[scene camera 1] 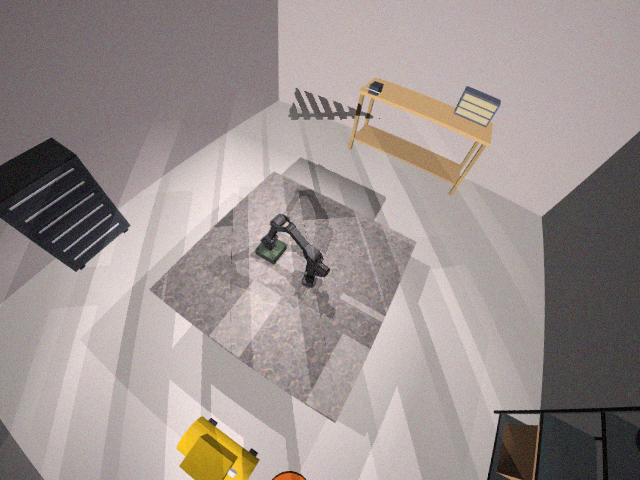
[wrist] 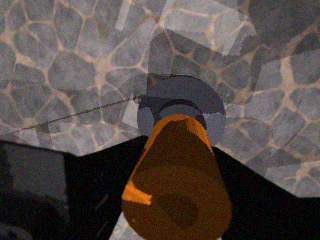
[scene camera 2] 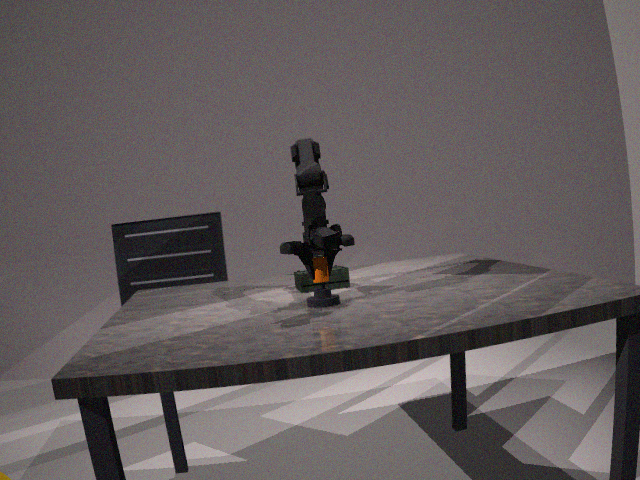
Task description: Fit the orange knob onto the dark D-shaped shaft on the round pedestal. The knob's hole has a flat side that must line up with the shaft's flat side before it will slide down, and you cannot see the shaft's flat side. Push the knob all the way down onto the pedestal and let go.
Scene:
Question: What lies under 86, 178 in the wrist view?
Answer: My gripper.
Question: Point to an orange knob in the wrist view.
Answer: At 176, 181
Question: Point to a pedestal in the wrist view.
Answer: At 181, 94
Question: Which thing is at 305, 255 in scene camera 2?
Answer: My gripper.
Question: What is my gripper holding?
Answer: An orange knob.

